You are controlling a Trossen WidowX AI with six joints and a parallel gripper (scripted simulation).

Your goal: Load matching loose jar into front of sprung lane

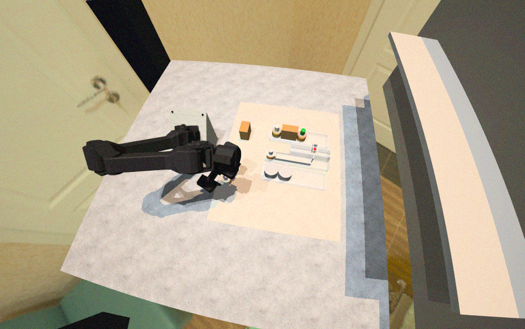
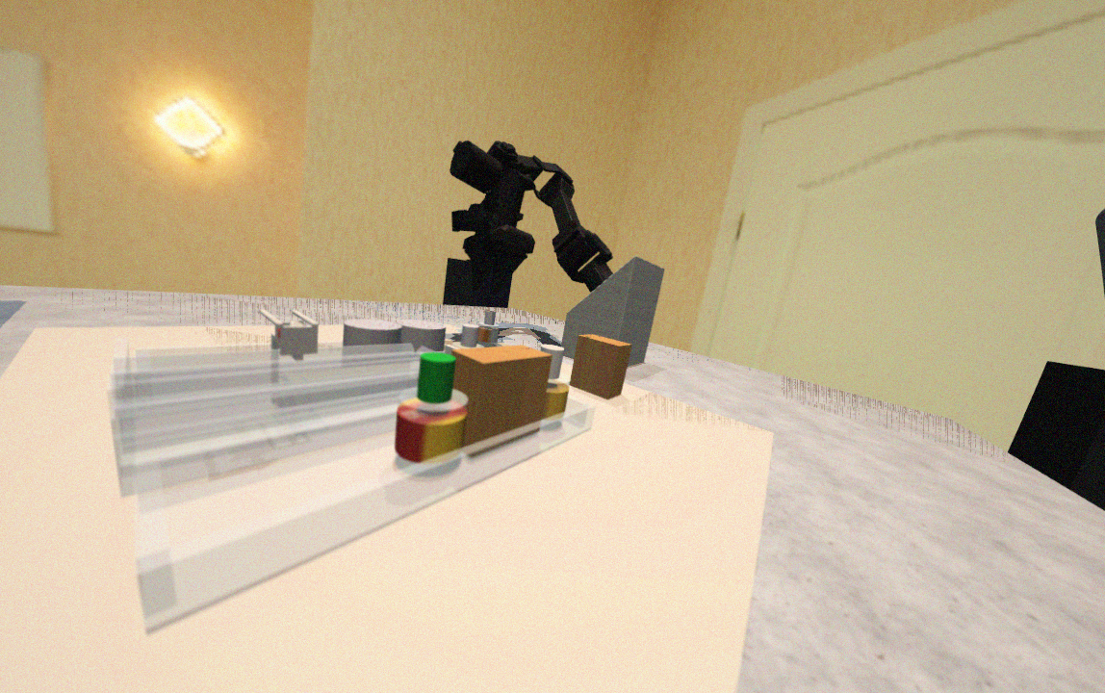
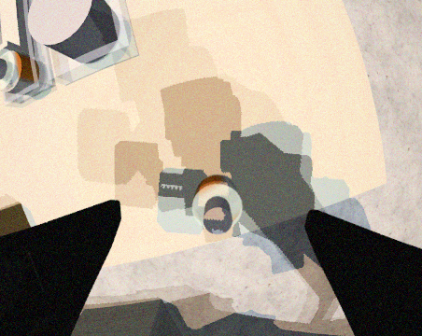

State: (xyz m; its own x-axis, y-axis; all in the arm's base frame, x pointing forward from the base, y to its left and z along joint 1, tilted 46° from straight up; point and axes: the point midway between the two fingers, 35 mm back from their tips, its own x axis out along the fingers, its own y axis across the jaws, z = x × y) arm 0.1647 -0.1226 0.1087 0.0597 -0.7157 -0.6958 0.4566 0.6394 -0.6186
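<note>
Now: the brown box 250 mm to the left of my gripper tip, 250 mm ahead of it and 60 mm below it. Also, from my gripper tip: clear sprung lane (310 mm ahead, 140 mm to the left, 80 mm below); then grey pusher plate (280 mm ahead, 150 mm to the left, 50 mm below).
</note>
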